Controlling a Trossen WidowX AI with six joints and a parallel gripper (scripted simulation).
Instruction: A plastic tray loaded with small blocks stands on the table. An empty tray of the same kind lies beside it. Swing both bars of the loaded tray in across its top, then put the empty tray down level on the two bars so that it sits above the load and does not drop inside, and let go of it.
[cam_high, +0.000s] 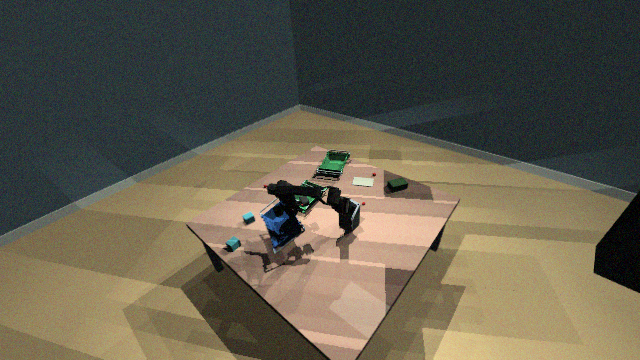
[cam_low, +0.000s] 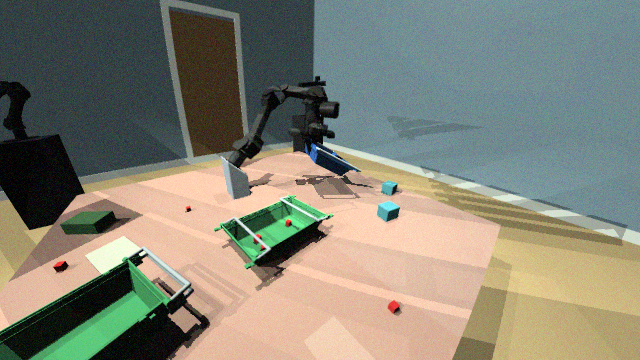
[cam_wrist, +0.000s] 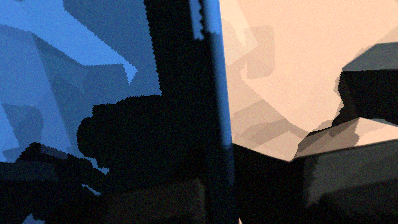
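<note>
My gripper tip is now 30 mm short of the blue tray and 70 mm to the right of it. Also, from my gripper tip: green block 170 mm behind, 810 mm to the right, 150 mm below; then white sheet 50 mm ahead, 700 mm to the right, 170 mm below.
</note>
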